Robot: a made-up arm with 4 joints.
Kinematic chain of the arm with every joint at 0, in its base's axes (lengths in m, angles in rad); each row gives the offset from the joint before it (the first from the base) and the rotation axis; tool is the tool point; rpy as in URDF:
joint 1: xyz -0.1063 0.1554 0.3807 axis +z
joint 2: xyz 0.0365 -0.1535 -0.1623 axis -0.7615 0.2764 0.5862
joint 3: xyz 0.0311 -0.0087 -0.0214 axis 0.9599 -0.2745 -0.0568
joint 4: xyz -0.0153 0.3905 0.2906 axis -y
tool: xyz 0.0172 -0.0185 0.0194 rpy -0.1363 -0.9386 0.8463
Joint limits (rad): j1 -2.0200..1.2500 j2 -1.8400..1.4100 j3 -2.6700..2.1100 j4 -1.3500..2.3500
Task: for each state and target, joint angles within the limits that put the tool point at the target. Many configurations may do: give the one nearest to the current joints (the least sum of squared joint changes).
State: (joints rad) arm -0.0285 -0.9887 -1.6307 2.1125
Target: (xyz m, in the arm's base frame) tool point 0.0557 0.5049 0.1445
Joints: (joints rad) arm 0.4008 -1.1783 -1.8461 1.9146
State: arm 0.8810 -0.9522 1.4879 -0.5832
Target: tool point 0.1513 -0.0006 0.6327
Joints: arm 1.2500 -0.0845 1.1983 -0.7084
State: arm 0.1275 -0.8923 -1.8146 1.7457
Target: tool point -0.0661 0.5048 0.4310
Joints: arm 0.8842 -1.0737 -1.0939 1.7194
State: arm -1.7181 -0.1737 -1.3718 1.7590
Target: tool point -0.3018 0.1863 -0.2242
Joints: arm -0.8070 0.5559 -1.7297 2.0285
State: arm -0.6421 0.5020 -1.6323 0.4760
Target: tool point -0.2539 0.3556 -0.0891
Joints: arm -0.4651 1.0030 -0.7527 0.6149
